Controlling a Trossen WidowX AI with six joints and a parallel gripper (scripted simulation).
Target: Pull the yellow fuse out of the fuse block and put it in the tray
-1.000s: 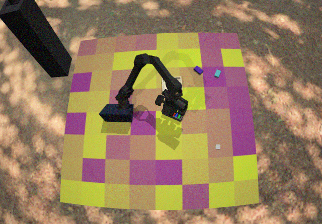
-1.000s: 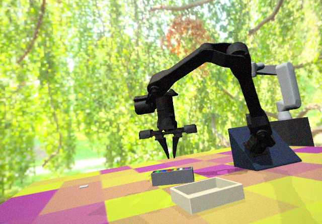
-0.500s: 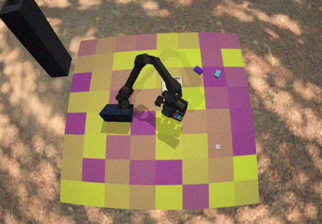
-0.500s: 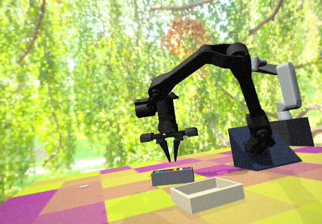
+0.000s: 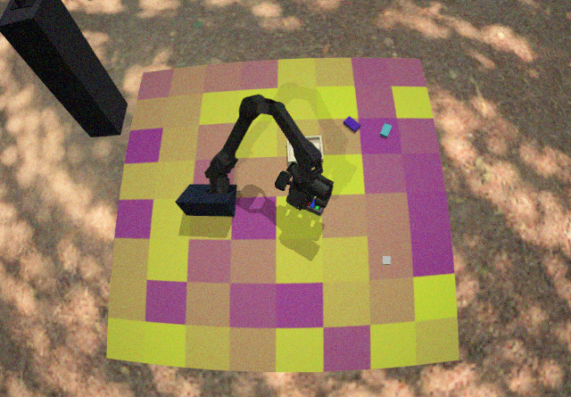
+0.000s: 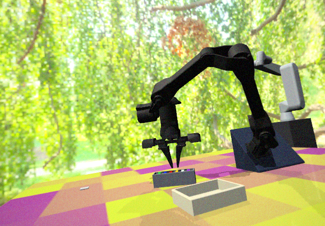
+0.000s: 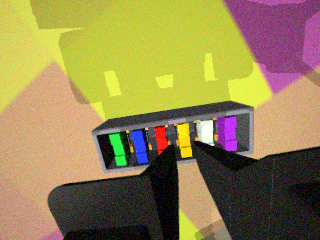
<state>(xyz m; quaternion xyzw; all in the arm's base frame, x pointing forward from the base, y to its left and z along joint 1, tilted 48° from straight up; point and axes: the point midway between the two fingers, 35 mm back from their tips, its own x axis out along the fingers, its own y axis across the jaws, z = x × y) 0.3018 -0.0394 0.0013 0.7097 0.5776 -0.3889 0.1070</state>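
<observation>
My gripper tip is now 30 mm above the yellow fuse. Also, from my gripper tip: purple block (190 mm ahead, 320 mm to the left, 40 mm below); cream tray (210 mm to the left, 50 mm below); small pale square (290 mm ahead, 220 mm to the right, 50 mm below).
</observation>
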